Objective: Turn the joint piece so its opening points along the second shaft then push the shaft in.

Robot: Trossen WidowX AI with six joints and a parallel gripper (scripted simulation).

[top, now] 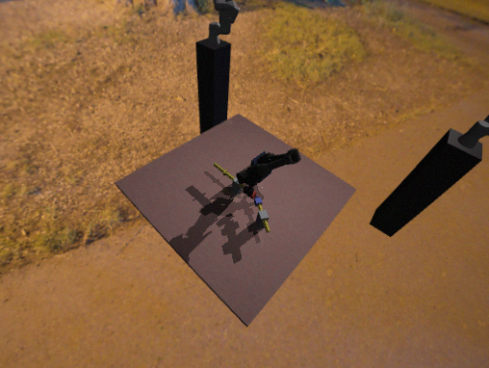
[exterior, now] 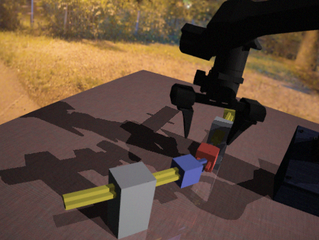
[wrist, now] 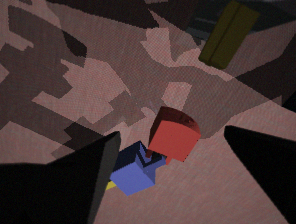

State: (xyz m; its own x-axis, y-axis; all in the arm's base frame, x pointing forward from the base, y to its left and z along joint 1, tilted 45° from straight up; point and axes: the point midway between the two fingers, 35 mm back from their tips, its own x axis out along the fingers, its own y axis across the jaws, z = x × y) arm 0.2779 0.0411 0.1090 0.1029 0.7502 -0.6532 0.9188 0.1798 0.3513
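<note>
My gripper tip is now 3 cm above the red joint piece, 2 cm to the right of it and 1 cm past it.
</note>
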